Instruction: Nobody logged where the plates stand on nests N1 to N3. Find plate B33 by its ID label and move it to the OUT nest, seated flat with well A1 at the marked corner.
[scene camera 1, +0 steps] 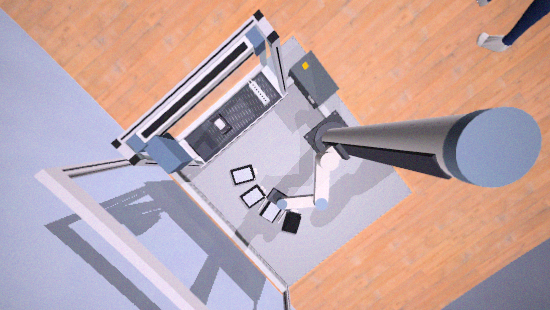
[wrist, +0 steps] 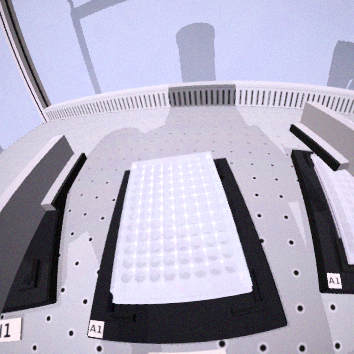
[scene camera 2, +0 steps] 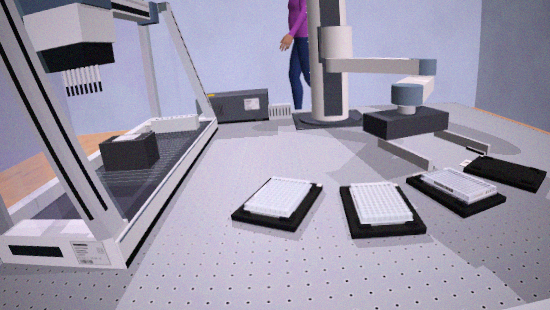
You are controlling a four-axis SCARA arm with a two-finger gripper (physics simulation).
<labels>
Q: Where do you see a white well plate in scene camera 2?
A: At 461, 186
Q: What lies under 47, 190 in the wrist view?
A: My gripper.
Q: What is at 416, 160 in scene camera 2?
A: My gripper.
</labels>
